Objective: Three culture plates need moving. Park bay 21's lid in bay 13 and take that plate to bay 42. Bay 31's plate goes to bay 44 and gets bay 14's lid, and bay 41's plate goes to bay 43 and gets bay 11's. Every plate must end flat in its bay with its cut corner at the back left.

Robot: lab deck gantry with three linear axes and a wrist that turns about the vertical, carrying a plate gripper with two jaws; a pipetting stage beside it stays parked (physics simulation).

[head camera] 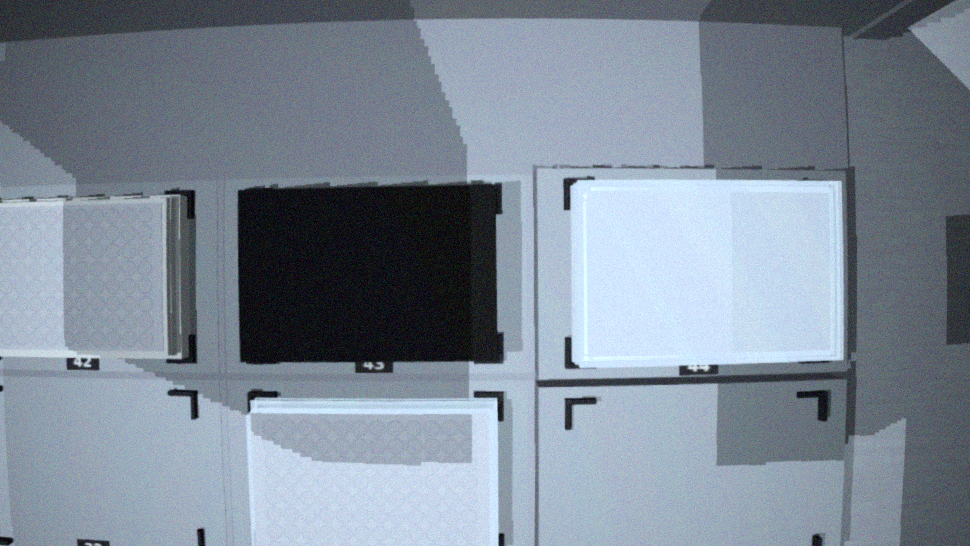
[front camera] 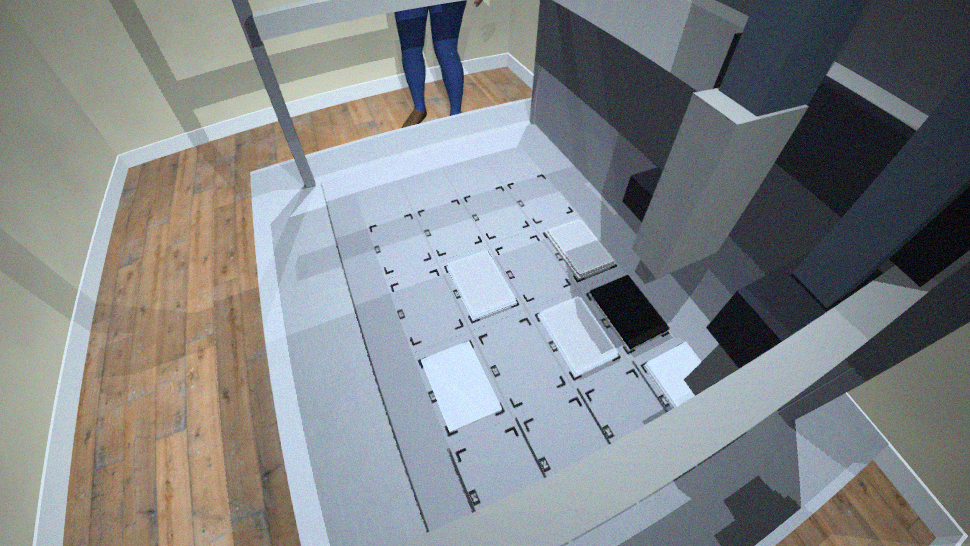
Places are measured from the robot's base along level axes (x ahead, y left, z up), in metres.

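Pixels of known places: gripper, fingertip midpoint: (front camera: 719, 375); robot's base, link origin: (front camera: 371, 227).
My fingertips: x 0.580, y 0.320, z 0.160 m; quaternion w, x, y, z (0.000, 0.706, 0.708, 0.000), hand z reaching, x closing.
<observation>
For each thing: its top centre in the pictures, then the offset to it from my fingertips. "*": a spot on its surface instead.
- black-topped plate, top centre: (head camera: 365, 274) (front camera: 629, 308) dx -0.188, dy +0.044, dz -0.143 m
- open-topped plate, top centre: (head camera: 58, 277) (front camera: 580, 244) dx -0.351, dy +0.044, dz -0.145 m
- plain pale top, surface spot: (head camera: 678, 271) (front camera: 684, 374) * dx -0.041, dy +0.045, dz -0.129 m
- white flat piece, top centre: (front camera: 459, 383) dx -0.188, dy -0.277, dz -0.152 m
- white-rimmed plate, top centre: (head camera: 369, 490) (front camera: 578, 332) dx -0.188, dy -0.063, dz -0.145 m
- white piece, top centre: (front camera: 480, 280) dx -0.352, dy -0.170, dz -0.145 m
A black-topped plate (front camera: 629, 312) (head camera: 356, 271) lies flat in bay 43; black covers its whole top. An open-topped plate (front camera: 580, 247) (head camera: 101, 278) with visible wells sits in bay 42, cut off at the left of the head view. A plain pale top (front camera: 668, 369) (head camera: 678, 271) without visible wells lies in bay 44; how much plate is under it is hard to tell. A white flat piece (front camera: 461, 386) lies in bay 13. Bays 41, 31, 21, 11 and 14 hold no plate or lid. Cut corners are not clear. The gripper's jaws do not show in either view.
A white-rimmed plate (front camera: 576, 335) (head camera: 373, 488) stands in bay 33, in front of bay 43. Another white piece (front camera: 481, 284) lies in bay 22. A pale box-shaped stage (front camera: 705, 183) hangs at the right, and a front beam (front camera: 651, 468) crosses the lower right.
</observation>
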